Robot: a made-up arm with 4 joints.
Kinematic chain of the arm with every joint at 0, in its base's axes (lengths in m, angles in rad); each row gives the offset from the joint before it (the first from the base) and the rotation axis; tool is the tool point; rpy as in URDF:
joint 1: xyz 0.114 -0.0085 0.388 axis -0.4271 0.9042 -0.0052
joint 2: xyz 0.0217 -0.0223 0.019 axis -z
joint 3: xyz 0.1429 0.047 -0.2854 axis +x
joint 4: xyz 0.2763 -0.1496 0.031 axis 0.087 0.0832 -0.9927
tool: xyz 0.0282 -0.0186 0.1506 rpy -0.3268 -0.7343 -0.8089
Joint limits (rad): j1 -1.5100..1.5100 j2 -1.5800..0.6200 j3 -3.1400..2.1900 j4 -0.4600..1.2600
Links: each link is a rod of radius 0.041 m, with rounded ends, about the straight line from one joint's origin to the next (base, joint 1, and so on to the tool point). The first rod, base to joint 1, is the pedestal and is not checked.
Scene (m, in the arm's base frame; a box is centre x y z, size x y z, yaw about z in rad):
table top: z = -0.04
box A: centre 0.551 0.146 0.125 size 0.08 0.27 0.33 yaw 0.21
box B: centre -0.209 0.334 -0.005 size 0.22 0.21 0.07 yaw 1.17
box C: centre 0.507 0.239 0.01 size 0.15 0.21 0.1 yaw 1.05
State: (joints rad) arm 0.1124 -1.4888 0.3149 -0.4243
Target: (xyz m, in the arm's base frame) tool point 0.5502 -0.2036 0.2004
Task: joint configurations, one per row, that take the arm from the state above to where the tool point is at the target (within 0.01 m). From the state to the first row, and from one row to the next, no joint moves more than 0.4 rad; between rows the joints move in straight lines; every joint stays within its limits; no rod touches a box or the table.
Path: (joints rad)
1: -0.1886 -1.5116 0.1236 -0.3375
2: -0.4897 -1.5344 -0.0678 -0.2508
3: -0.7907 -1.5572 -0.2591 -0.1640
4: -1.0917 -1.5800 -0.4504 -0.0772
5: -1.0580 -1.1822 -0.2230 -0.0501
6: -1.0243 -0.7843 0.0044 -0.0229
7: -0.9906 -0.3865 0.2317 0.0043
8: -0.9569 0.0114 0.4591 0.0315
9: -0.9231 0.4092 0.6865 0.0587
10: -0.5540 0.2841 0.5427 -0.1032
11: -0.1848 0.1590 0.3989 -0.2650
12: 0.1844 0.0338 0.2551 -0.4269

